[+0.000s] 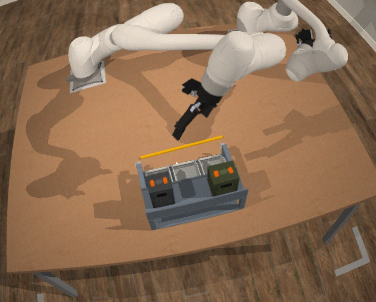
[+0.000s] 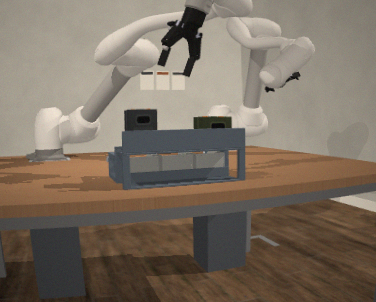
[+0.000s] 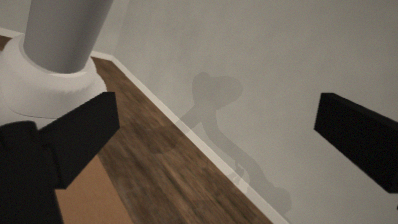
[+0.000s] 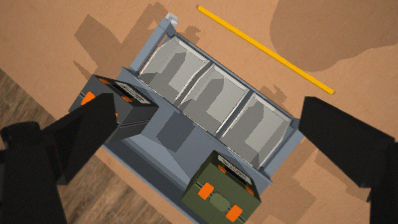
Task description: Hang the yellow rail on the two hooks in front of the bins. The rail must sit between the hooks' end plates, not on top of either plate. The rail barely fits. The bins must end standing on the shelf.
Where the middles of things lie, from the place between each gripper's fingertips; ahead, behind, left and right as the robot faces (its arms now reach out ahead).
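My left hand: 31 cm above the blue-grey shelf [image 2: 219, 139], 41 cm short of it, 83 cm to the left of it.
My right gripper [image 2: 173, 71]: 30 cm above the shelf, 4 cm short of it, 3 cm to the left of it.
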